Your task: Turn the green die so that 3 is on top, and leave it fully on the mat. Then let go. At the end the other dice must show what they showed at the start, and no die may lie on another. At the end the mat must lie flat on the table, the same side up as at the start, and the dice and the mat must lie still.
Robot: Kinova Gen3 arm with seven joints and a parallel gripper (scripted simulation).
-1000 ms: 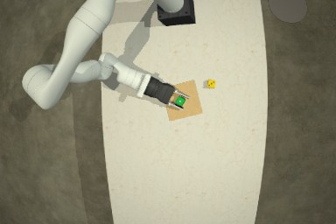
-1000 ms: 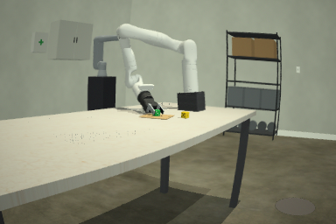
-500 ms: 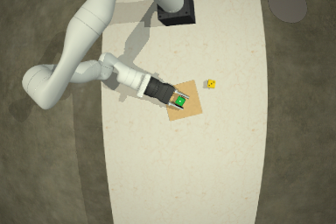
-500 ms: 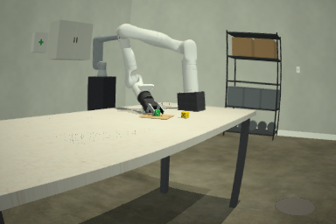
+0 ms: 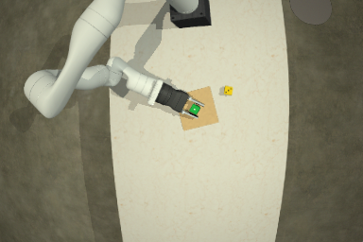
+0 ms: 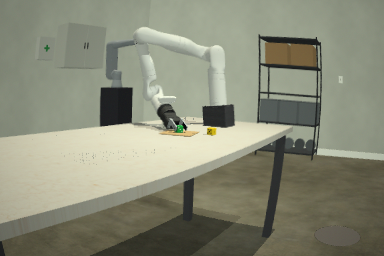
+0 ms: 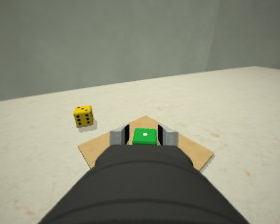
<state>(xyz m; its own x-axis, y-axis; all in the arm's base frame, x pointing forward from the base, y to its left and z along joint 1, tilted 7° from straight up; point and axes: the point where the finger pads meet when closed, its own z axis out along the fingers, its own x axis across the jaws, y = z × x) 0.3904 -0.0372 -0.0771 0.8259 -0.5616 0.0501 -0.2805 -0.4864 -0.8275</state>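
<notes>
My hand is 10 mm to the left of the green die and 10 mm above it. From my hand the other things lie so: white die (130 mm to the right, 100 mm behind, 20 mm below); yellow die (130 mm to the left, 50 mm behind, 20 mm below); tan mat (30 mm below).
</notes>
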